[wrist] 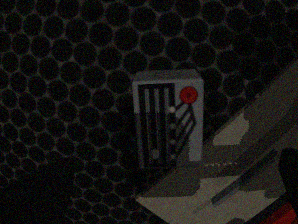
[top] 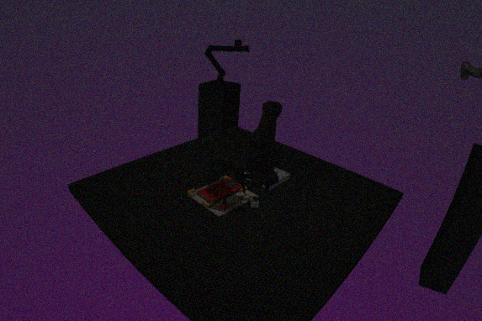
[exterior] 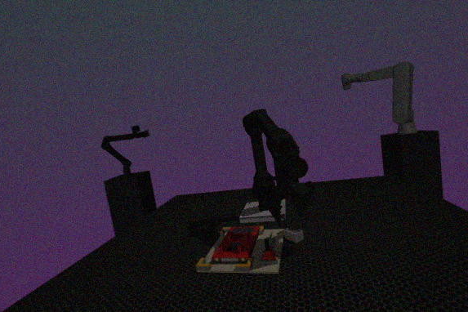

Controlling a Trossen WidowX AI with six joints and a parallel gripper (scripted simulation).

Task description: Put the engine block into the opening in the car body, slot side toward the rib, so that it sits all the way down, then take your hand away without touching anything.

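Now: the engine block 10 mm to the left of my gripper tip and 50 mm below it.
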